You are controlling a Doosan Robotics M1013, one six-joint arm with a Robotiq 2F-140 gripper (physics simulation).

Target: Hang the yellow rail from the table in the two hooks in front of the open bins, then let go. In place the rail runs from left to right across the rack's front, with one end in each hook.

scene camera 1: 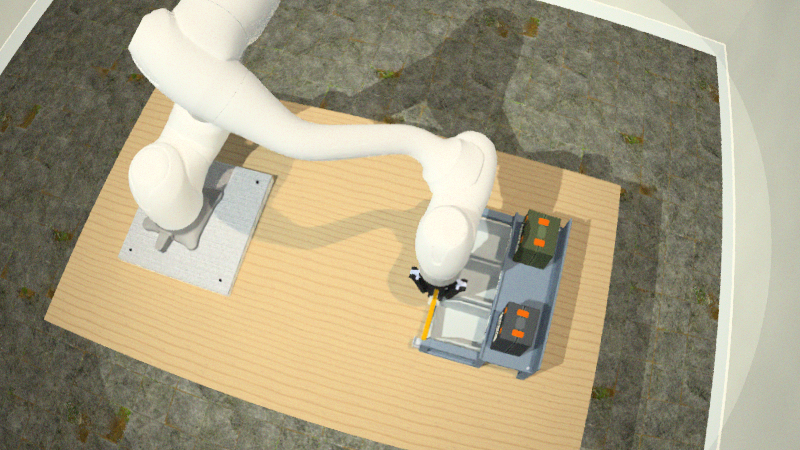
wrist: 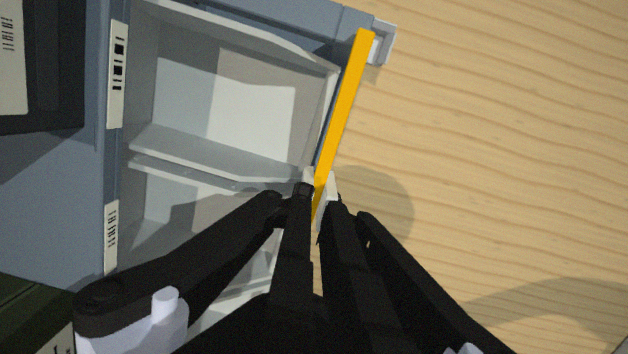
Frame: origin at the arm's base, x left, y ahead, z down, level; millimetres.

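Where they show: gripper, fingertip midpoint: [scene camera 1: 434,300] [wrist: 315,181]; arm's base, origin of the base link: [scene camera 1: 182,211].
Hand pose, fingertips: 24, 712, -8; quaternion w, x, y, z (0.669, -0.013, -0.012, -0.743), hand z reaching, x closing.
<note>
Things, the pixels of their top centre, and the offset from my fingertips, as dx, dy, dz. "*": a spot on its surface instead. Level surfaces: height alone.
- grey hook, surface spot: [wrist: 385,45] [scene camera 1: 414,341] * -118, -7, -25
- green case, middle of its top: [scene camera 1: 541,232] +192, +181, -159
- dark grey case, middle of its top: [scene camera 1: 520,323] -39, +194, -184
- wooden table, its level: dz +40
The yellow rail [scene camera 1: 429,317] [wrist: 345,107] runs along the rack's front, beside the open bins [scene camera 1: 459,323] [wrist: 240,110]. My gripper [scene camera 1: 435,298] [wrist: 315,181] is shut on the rail, with the pads on both sides of it. The rail's far end in the wrist view lies over or beside a grey hook [scene camera 1: 417,341] [wrist: 385,45] at the rack's corner; whether it is seated in the hook or above it I cannot tell. The rail's other end and the other hook are hidden by the gripper and arm.
The blue-grey rack [scene camera 1: 524,285] [wrist: 45,170] carries a green case [scene camera 1: 537,239] [wrist: 30,305] and a dark grey case [scene camera 1: 515,329] [wrist: 55,65] behind the bins. The wooden table [scene camera 1: 335,268] [wrist: 500,125] extends in front of the rack. The arm's metal base plate [scene camera 1: 240,223] stands at the table's left.
</note>
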